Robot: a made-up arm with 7 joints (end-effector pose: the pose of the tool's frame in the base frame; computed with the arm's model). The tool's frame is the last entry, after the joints.
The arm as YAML. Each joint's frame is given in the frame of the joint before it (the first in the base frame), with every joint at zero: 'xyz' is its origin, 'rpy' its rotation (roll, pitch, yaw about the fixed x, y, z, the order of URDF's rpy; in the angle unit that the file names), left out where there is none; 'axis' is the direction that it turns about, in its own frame. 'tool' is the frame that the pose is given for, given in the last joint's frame.
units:
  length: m
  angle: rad
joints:
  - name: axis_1
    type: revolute
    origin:
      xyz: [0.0, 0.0, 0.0]
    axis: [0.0, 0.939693, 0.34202]
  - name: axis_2
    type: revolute
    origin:
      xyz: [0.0, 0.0, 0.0]
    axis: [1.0, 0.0, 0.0]
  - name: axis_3
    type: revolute
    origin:
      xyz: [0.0, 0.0, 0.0]
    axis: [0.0, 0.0, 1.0]
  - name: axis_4
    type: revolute
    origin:
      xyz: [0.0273, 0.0, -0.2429]
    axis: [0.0, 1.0, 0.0]
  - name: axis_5
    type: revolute
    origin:
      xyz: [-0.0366, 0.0, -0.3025]
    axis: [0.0, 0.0, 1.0]
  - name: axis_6
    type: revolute
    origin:
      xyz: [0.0, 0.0, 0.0]
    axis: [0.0, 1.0, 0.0]
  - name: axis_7
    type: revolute
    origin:
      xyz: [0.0, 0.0, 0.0]
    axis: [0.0, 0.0, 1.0]
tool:
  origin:
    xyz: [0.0, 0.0, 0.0]
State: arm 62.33 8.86 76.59 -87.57 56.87 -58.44 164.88
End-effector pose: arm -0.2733 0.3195 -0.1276 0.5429 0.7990 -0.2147 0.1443
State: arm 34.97 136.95 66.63 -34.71 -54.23 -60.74 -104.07
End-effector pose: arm 0.2677 0.2722 0.3815 -0.4464 -0.4280 0.5772 0.5333
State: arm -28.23 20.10 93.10 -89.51 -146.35 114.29 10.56
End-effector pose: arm 0.1175 0.3973 -0.1283 0.5817 0.5436 0.5996 0.0806
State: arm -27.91 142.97 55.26 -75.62 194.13 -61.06 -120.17
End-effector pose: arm -0.0337 -0.0035 0.4697 0.3086 -0.9202 0.2266 0.0812
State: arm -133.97 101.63 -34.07 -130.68 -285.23 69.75 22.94
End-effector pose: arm -0.0417 -0.0499 0.2826 0.1959 -0.8332 -0.3143 0.4106
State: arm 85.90 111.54 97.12 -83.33 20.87 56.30 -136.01
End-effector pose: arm 0.3256 0.2655 0.1642 0.5112 0.5345 -0.6597 0.1333
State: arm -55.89 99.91 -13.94 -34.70 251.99 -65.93 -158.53
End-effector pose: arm 0.1998 0.4457 0.2296 0.0484 -0.4828 0.5034 0.7150
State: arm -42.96 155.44 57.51 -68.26 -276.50 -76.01 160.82
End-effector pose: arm -0.1919 -0.0599 0.4447 -0.5959 -0.1188 -0.7540 0.2495
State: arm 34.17 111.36 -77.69 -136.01 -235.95 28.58 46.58
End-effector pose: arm -0.0975 0.1367 -0.2096 -0.0527 0.4892 0.6188 0.6124
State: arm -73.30 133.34 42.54 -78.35 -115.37 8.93 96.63
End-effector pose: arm -0.2500 0.1048 0.3768 -0.8078 0.4488 -0.1395 0.3558
